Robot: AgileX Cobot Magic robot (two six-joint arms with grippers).
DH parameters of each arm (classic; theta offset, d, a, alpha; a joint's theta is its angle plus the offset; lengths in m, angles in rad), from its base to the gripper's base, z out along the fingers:
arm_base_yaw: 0 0.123 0 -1.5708
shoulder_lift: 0.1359 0 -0.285 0
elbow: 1.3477 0 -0.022 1.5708
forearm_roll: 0 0.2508 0 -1.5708
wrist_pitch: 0 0 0.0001 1.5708
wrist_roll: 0 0.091 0 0
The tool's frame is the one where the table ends.
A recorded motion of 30 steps. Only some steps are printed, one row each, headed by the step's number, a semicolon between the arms.
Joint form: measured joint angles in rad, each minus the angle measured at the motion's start. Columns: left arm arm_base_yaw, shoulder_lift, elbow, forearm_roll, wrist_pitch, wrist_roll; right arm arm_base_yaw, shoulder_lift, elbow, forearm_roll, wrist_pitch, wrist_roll.
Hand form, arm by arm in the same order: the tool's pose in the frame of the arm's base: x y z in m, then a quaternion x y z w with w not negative. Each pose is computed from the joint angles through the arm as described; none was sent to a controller.
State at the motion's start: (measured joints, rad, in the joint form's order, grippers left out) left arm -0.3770 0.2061 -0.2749 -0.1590 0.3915 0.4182; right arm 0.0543 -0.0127 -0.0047 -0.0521 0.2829 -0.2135
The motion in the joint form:
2: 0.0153 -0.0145 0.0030 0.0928 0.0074 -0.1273; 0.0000 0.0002 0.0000 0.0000 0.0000 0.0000
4: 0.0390 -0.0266 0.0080 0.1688 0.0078 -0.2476; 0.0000 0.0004 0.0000 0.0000 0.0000 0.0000
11: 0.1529 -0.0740 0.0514 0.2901 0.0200 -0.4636; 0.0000 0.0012 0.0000 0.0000 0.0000 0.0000
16: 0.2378 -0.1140 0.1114 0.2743 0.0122 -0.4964; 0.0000 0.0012 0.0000 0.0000 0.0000 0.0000
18: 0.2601 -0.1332 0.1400 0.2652 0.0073 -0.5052; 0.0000 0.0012 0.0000 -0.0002 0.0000 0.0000
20: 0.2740 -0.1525 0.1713 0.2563 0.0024 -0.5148; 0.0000 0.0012 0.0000 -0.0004 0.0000 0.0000
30: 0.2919 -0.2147 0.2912 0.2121 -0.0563 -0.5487; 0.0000 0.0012 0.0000 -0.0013 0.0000 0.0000
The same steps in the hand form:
2: 0.0574 -0.0242 0.2573 0.23608 0.74734 -0.05095 0.61899; 0.0538 0.0016 0.1899 -0.11680 0.75825 -0.07253 0.63730
4: 0.0576 -0.0199 0.2563 0.19897 0.75618 -0.04783 0.62154; 0.0538 0.0016 0.1899 -0.11681 0.75832 -0.07252 0.63722
11: 0.0562 -0.0079 0.2439 0.10057 0.77692 -0.02588 0.62098; 0.0539 0.0016 0.1898 -0.11686 0.75857 -0.07249 0.63692
16: 0.0548 -0.0035 0.2268 0.05182 0.78572 -0.01650 0.61619; 0.0539 0.0016 0.1898 -0.11686 0.75857 -0.07249 0.63692
18: 0.0541 -0.0026 0.2187 0.03776 0.78804 -0.01632 0.61425; 0.0539 0.0016 0.1898 -0.11691 0.75856 -0.07257 0.63691
20: 0.0536 -0.0021 0.2097 0.02669 0.79078 -0.01879 0.61123; 0.0539 0.0016 0.1898 -0.11697 0.75855 -0.07265 0.63690
30: 0.0535 -0.0030 0.1780 -0.00346 0.79134 -0.04363 0.60981; 0.0539 0.0016 0.1898 -0.11721 0.75851 -0.07302 0.63686

